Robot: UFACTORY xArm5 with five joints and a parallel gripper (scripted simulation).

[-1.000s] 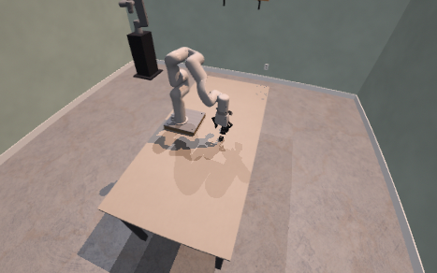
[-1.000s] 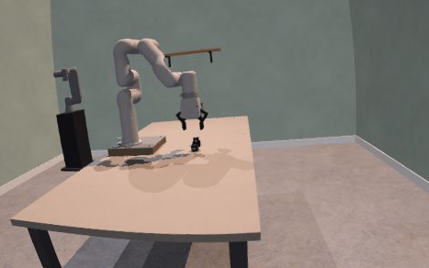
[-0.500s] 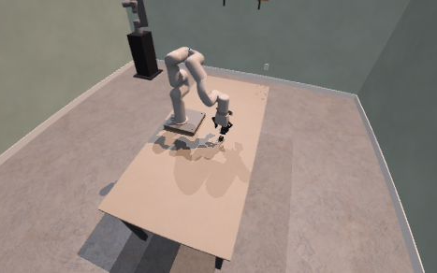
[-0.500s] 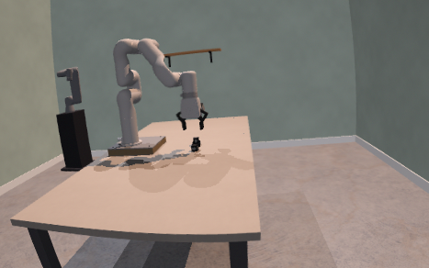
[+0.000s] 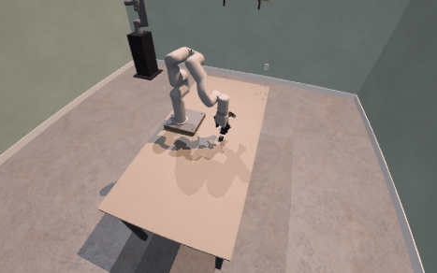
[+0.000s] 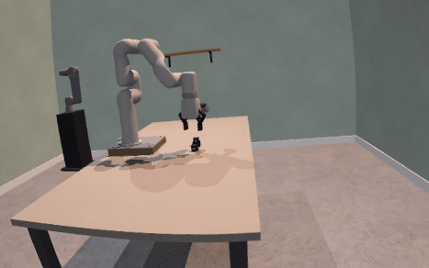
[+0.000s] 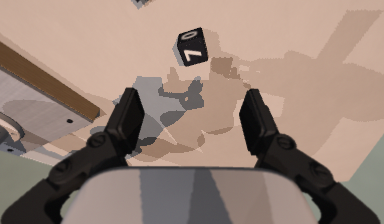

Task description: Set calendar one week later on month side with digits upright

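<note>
Right now my hand is 10 cm above the black cube. From my hand the other things lie so: black calendar tray: 11 cm below, 10 cm to the left, 1 cm behind.
</note>
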